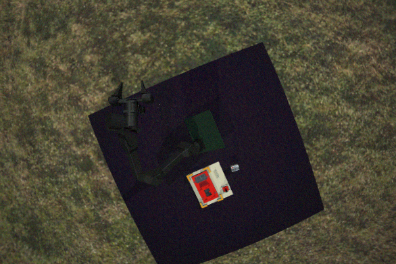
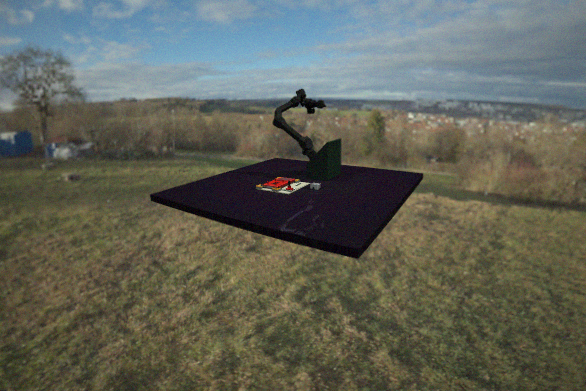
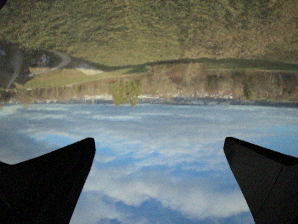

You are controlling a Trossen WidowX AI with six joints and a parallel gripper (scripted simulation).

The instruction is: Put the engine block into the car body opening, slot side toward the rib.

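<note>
My gripper tip is 630 mm short of the grey engine block, 450 mm above it and 350 mm to the right of it.
</note>
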